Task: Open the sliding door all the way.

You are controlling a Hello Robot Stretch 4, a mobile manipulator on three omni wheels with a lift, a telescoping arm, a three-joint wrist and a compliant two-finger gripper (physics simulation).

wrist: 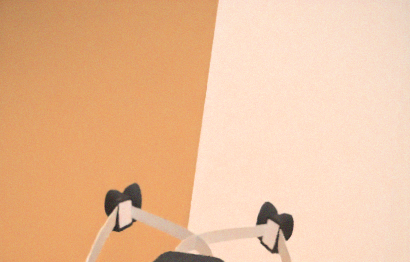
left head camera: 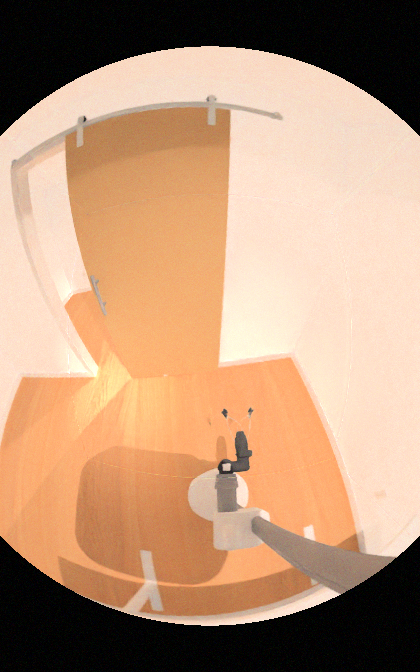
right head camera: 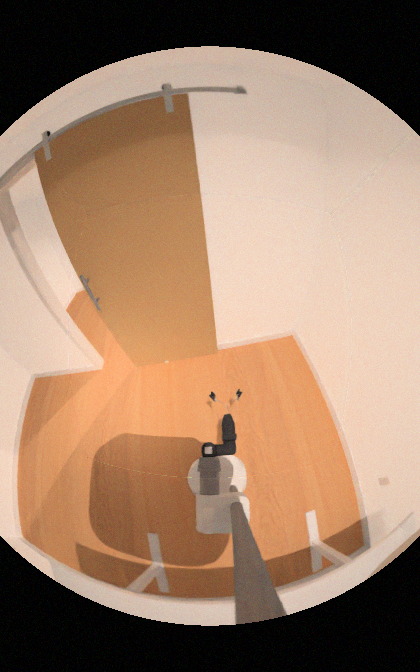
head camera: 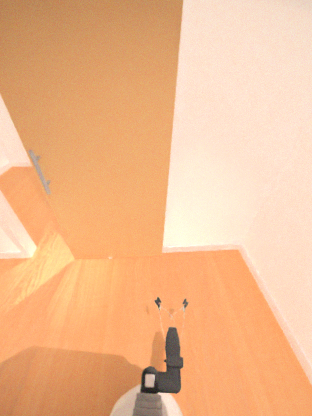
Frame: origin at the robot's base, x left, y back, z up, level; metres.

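Seen in the pictures: gripper, fingertip midpoint: (wrist: 199, 208) (left head camera: 236, 407) (right head camera: 224, 389) (head camera: 171, 297).
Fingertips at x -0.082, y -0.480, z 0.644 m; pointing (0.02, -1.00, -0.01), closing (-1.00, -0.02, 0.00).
Note:
Offsets run from my fingertips to a thing's top centre. "*": to the spot under its first point.
The tan sliding door (head camera: 115, 130) (left head camera: 160, 225) (right head camera: 135, 215) (wrist: 95, 100) hangs from a grey rail @[* dx +0.328, dy -0.694, dz +1.492 m] (left head camera: 175, 105) (right head camera: 115, 104) by two hangers. A strip of the doorway shows open at its left edge. The door's grey bar handle @[* dx +0.864, dy -0.540, dz +0.376 m] (head camera: 40, 171) (left head camera: 98, 295) (right head camera: 90, 292) stands upright near that left edge; it does not show in the wrist view. My gripper (head camera: 171, 303) (left head camera: 237, 412) (right head camera: 225, 395) (wrist: 199, 208) is open and empty, short of the door and well to the right of the handle, facing the door's right edge.
White wall (head camera: 225, 125) (left head camera: 280, 225) (right head camera: 260, 225) (wrist: 320, 115) stands right of the door, and another wall runs along the right side. The rail extends right past the door. The white door frame (left head camera: 37, 260) is at the left. White table legs (left head camera: 151, 580) (right head camera: 159, 562) stand behind me.

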